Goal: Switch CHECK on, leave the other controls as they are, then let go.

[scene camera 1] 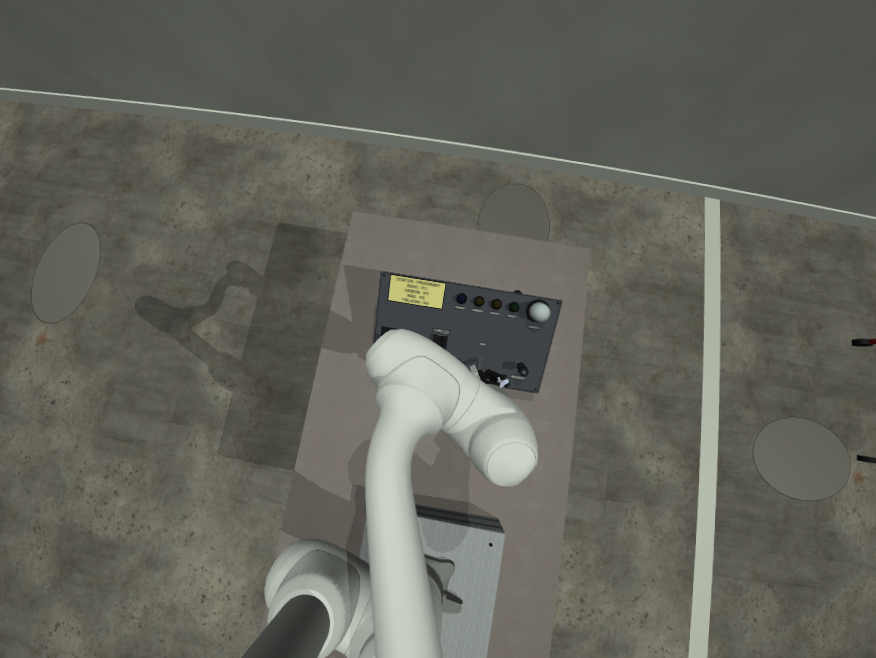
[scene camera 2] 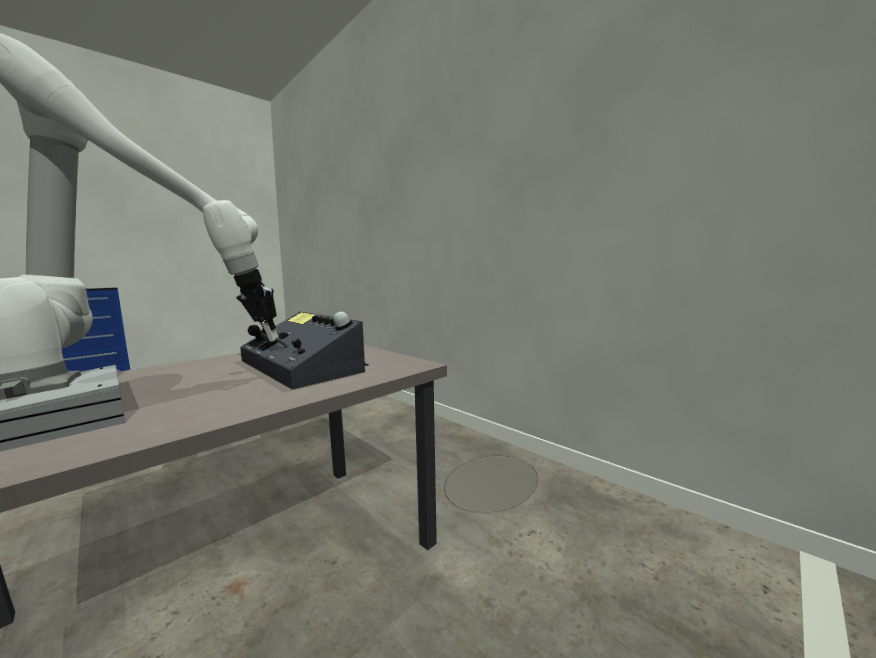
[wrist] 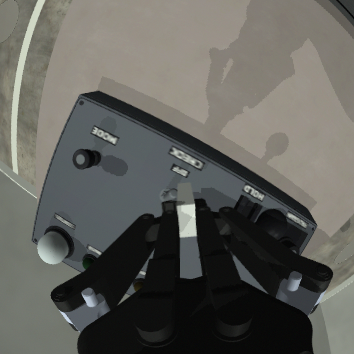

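Seen in the pictures: gripper, between the fingertips: [scene camera 1: 474,370] [scene camera 2: 274,339] [wrist: 184,194]; arm's base, origin of its link: [scene camera 2: 27,389].
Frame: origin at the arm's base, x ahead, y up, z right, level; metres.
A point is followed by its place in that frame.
Observation:
The dark sloped console [scene camera 1: 506,331] @[y 0.059, x 0.719, z 0.068 m] [scene camera 2: 329,364] @[y -0.018, x 0.703, z 0.202 m] [wrist: 135,185] @[y 0.023, x 0.640, z 0.063 m] stands on the table. In the wrist view the CHECK label [wrist: 187,158] @[y -0.005, x 0.574, z 0.022 m] and the OFF label [wrist: 180,171] @[y 0.004, x 0.593, z 0.020 m] are readable. The small metal CHECK toggle [wrist: 167,194] @[y 0.053, x 0.603, z 0.025 m] sits just below OFF in that view, partly covered by a fingertip; its exact tilt is hard to tell, and the ON label does not show. My gripper [scene camera 2: 269,332] @[y 0.050, x 0.592, z 0.008 m] [wrist: 184,194] @[y 0.050, x 0.592, z 0.008 m] is shut with nothing between its fingers. Its tips are low over the panel, right beside the toggle; contact cannot be told. In scene camera 1 the arm partly hides the gripper.
The black MODE knob [scene camera 1: 522,369] @[y 0.064, x 0.628, z 0.133 m] [wrist: 84,159] @[y 0.061, x 0.619, z 0.133 m] is on one side of CHECK. The HOLD control [wrist: 246,207] @[y 0.005, x 0.582, z -0.099 m] and a black ball handle [scene camera 2: 254,330] @[y 0.076, x 0.549, z -0.075 m] [wrist: 272,222] @[y 0.085, x 0.542, z -0.081 m] are on the other. A white dome [scene camera 1: 538,311] @[y 0.134, x 0.776, z 0.122 m] [scene camera 2: 341,319] @[y 0.114, x 0.772, z 0.157 m] [wrist: 53,246] @[y 0.116, x 0.756, z 0.127 m], small lamps and a yellow label [scene camera 1: 416,291] @[y 0.089, x 0.756, z -0.201 m] are farther up the panel.

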